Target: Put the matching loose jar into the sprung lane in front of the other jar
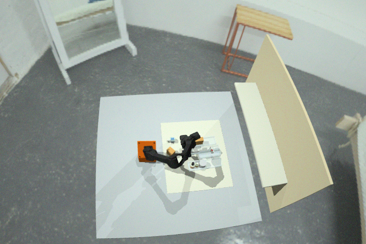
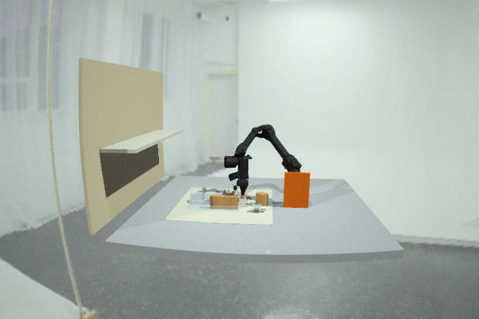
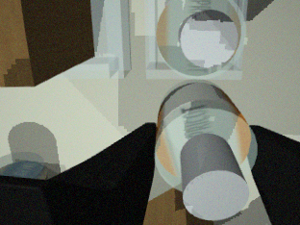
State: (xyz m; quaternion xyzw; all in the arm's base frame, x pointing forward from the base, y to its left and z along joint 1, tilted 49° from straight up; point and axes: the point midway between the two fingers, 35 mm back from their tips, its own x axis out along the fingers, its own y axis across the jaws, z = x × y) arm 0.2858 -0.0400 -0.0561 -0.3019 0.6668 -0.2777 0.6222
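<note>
Right now the tan box is 110 mm behind my gripper tip and 20 mm below it.
</note>
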